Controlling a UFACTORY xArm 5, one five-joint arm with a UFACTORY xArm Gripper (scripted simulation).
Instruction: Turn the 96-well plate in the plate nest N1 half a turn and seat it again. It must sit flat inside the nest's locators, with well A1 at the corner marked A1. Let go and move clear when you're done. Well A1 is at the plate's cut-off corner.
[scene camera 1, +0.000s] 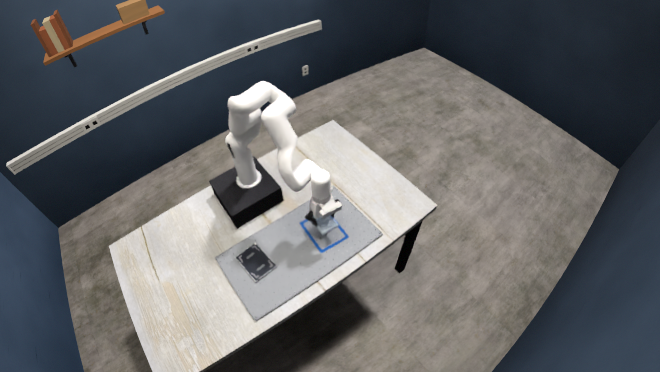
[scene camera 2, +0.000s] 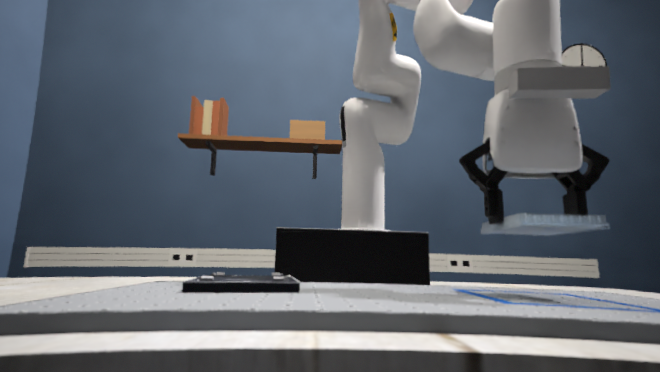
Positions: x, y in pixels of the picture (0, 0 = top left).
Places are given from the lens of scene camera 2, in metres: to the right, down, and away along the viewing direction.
my gripper (scene camera 2: 535, 225): 0.25, 0.05, 0.51
96-well plate (scene camera 2: 546, 224): 0.23, 0.04, 0.44
